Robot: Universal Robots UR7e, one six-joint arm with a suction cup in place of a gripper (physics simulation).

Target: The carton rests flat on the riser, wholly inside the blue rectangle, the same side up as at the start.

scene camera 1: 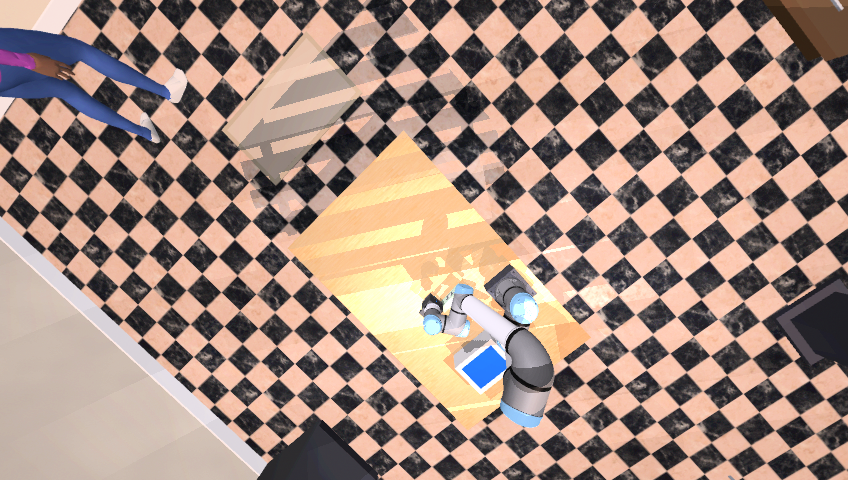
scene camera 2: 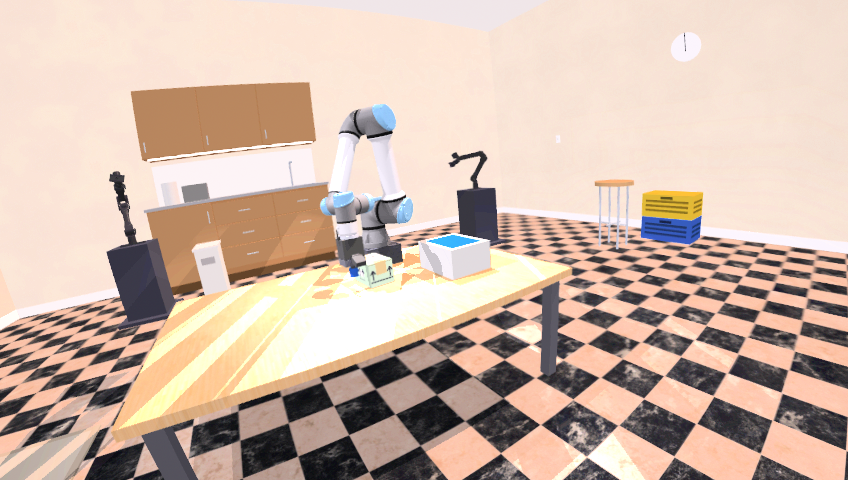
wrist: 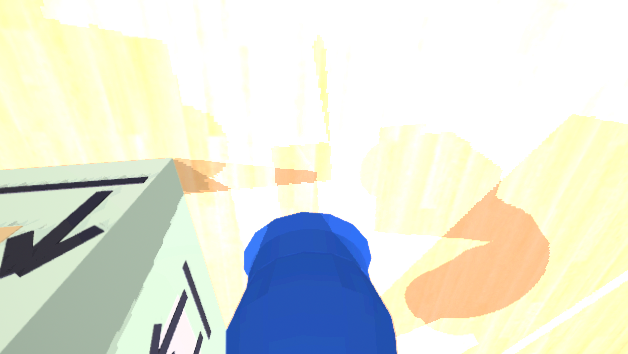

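Where they show: end effector, tool point: [scene camera 2: 354,275] [wrist: 307,264]; arm's base, origin of the base link: [scene camera 1: 510,292] [scene camera 2: 375,244].
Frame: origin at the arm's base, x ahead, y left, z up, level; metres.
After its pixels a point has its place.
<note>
The pale green carton [scene camera 1: 449,299] @[x 0.258, y -0.163, z 0.004 m] [scene camera 2: 374,273] @[x 0.324, y -0.132, z -0.035 m] [wrist: 65,250] @[x 0.326, y -0.146, z -0.030 m] stands flat on the table, its printed arrows pointing up. The arm partly covers it in scene camera 1. In the wrist view part of it shows at the left. My blue suction cup [scene camera 2: 354,272] [wrist: 307,240] is low beside one side face of the carton, pointing down. Its suction is on, and no carton face lies across its rim. The white riser [scene camera 1: 468,378] @[x 0.453, y 0.223, z 0.028 m] [scene camera 2: 464,262] @[x 0.470, y 0.195, z -0.034 m] stands apart from the carton, with the blue rectangle [scene camera 1: 484,367] @[x 0.349, y 0.225, z 0.028 m] [scene camera 2: 453,240] @[x 0.340, y 0.236, z 0.028 m] on its top.
The wooden table [scene camera 1: 368,208] @[x 0.286, y -0.789, z -0.092 m] [scene camera 2: 285,339] @[x 0.556, y -0.513, z -0.092 m] carries the arm's base [scene camera 1: 508,279] @[x -0.034, y -0.066, z 0.024 m] [scene camera 2: 389,252] @[x 0.083, y 0.035, z -0.031 m], behind the carton in scene camera 2. A person [scene camera 1: 107,65] stands on the floor beyond the table. Dark pedestals [scene camera 2: 141,279] [scene camera 2: 477,214] with small arms stand behind the table.
</note>
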